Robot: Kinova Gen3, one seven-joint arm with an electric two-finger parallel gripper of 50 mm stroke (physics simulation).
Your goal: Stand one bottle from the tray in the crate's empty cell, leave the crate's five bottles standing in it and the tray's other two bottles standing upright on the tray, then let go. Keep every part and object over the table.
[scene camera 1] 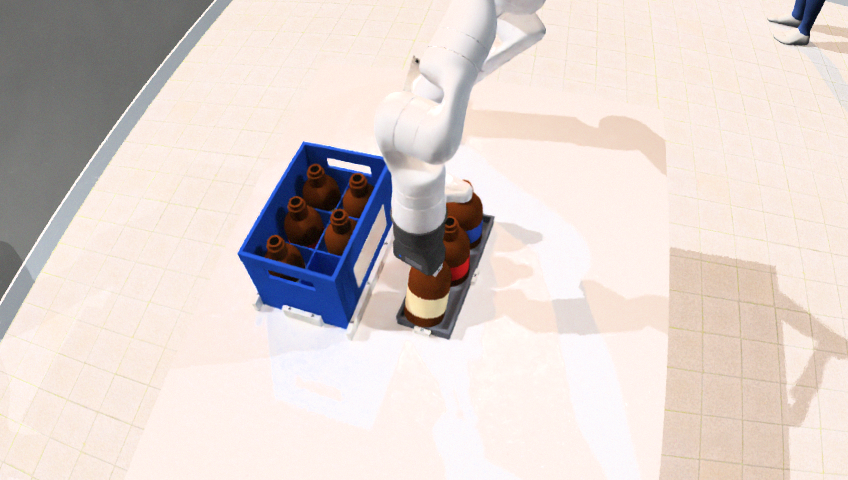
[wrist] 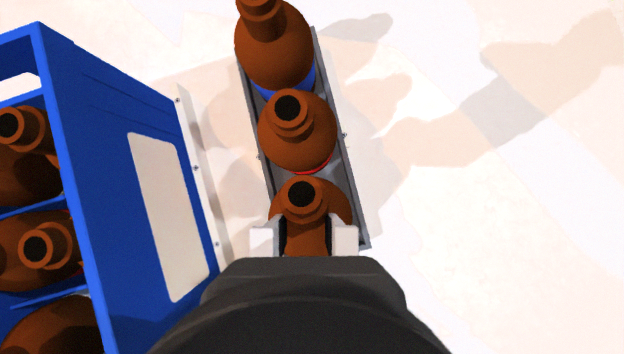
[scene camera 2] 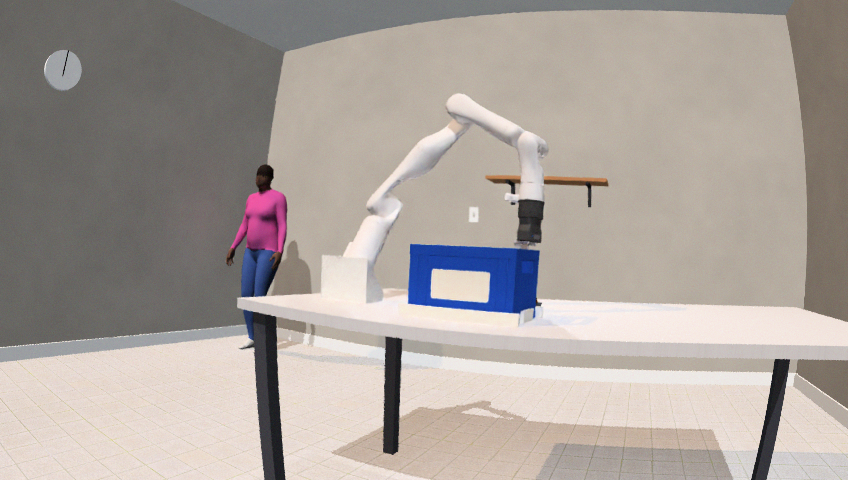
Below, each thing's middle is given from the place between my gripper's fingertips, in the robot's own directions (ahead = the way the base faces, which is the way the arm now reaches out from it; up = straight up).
My gripper is now 160 mm past the blue-labelled bottle (scene camera 1: 469, 215), 30 mm to the right of it and 50 mm above it.
